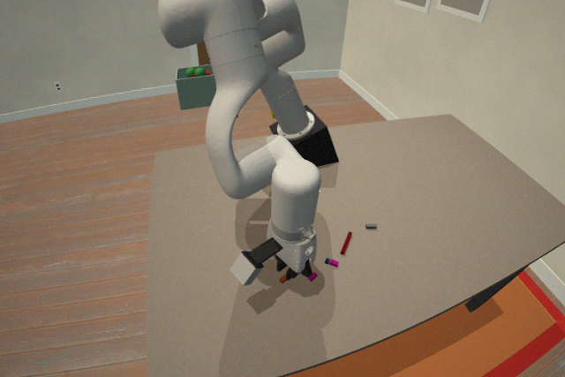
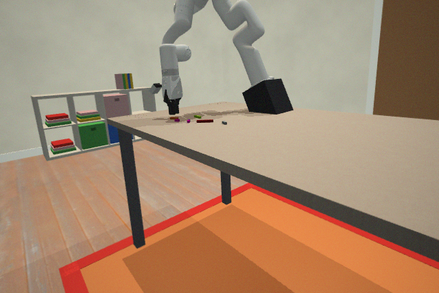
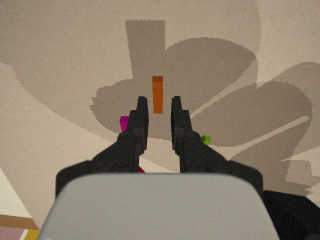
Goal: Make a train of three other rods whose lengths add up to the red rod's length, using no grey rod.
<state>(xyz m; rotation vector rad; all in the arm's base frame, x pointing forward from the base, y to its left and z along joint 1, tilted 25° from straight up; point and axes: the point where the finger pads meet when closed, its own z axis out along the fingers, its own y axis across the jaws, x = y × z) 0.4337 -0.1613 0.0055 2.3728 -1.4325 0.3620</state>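
My hand is 4 cm above the orange rod. The rest, counted from my hand: blue rod: 11 cm to the left, 4 cm below, 1 cm behind; then red rod: 17 cm to the left, 5 cm behind, 4 cm below; then lime rod: 9 cm behind, 6 cm to the left, 4 cm below.
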